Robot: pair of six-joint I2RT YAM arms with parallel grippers.
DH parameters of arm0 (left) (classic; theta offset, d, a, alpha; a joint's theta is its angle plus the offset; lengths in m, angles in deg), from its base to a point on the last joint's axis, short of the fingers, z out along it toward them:
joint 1: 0 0.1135 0.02 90
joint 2: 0 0 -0.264 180
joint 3: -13.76 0 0.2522 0
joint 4: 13.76 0 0.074 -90
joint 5: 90 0 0 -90
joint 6: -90 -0.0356 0 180
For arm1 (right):
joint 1: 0 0.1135 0.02 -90
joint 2: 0 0 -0.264 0
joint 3: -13.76 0 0.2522 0
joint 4: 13.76 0 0.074 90
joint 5: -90 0 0 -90
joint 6: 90 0.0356 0 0
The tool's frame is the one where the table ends.
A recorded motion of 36 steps. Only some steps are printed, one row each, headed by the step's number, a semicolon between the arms.
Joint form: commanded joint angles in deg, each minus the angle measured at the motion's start. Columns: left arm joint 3, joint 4, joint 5, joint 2, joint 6, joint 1; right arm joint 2, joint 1, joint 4, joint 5, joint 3, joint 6.
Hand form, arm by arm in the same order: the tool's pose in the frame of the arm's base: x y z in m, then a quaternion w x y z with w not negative. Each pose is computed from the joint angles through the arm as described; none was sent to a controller.
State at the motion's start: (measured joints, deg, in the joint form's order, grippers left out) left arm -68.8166 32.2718 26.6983 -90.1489 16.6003 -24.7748; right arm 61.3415 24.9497 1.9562 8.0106 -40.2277 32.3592
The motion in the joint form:
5: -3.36 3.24 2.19 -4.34 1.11 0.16; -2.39 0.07 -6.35 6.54 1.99 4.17
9: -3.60 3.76 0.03 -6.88 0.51 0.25; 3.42 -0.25 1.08 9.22 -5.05 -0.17
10: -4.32 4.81 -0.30 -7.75 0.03 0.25; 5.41 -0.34 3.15 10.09 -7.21 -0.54
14: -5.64 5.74 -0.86 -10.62 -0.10 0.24; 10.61 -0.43 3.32 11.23 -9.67 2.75
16: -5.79 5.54 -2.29 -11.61 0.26 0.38; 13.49 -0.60 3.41 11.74 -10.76 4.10
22: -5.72 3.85 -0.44 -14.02 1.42 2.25; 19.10 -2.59 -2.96 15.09 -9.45 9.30
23: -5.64 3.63 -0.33 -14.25 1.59 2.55; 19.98 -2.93 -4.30 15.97 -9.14 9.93
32: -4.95 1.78 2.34 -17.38 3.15 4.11; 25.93 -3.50 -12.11 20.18 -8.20 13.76
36: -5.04 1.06 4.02 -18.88 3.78 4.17; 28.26 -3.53 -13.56 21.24 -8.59 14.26
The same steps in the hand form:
5: 0.3075 -0.1598 0.2502 0.16373 0.12503 0.92462 -0.32038; 0.2121 0.1089 0.2787 0.45915 0.00406 0.79748 0.39139
9: 0.3135 -0.1606 0.2358 0.15097 0.11930 0.93541 -0.29661; 0.2301 0.1174 0.2858 0.42353 -0.02933 0.82586 0.37110
10: 0.3153 -0.1613 0.2335 0.14386 0.12042 0.93828 -0.29058; 0.2363 0.1204 0.2871 0.40876 -0.03282 0.83391 0.36937
14: 0.3224 -0.1642 0.2225 0.12643 0.11613 0.94451 -0.28007; 0.2529 0.1283 0.2787 0.37389 -0.00883 0.84656 0.37877
16: 0.3256 -0.1638 0.2171 0.12556 0.10841 0.94909 -0.26777; 0.2620 0.1318 0.2717 0.35504 0.00334 0.85419 0.37986
22: 0.3364 -0.1566 0.2039 0.11490 0.08508 0.94953 -0.27919; 0.2814 0.1308 0.2471 0.32510 0.04300 0.85231 0.40746
23: 0.3376 -0.1550 0.2023 0.11415 0.08121 0.94982 -0.27968; 0.2842 0.1305 0.2431 0.32095 0.04592 0.85066 0.41385
32: 0.3459 -0.1489 0.1816 0.08981 0.05582 0.94956 -0.29521; 0.2994 0.1357 0.2197 0.29451 0.05693 0.84162 0.44911
36: 0.3485 -0.1505 0.1737 0.07735 0.05125 0.94727 -0.30671; 0.3051 0.1384 0.2117 0.28412 0.05730 0.84226 0.45451

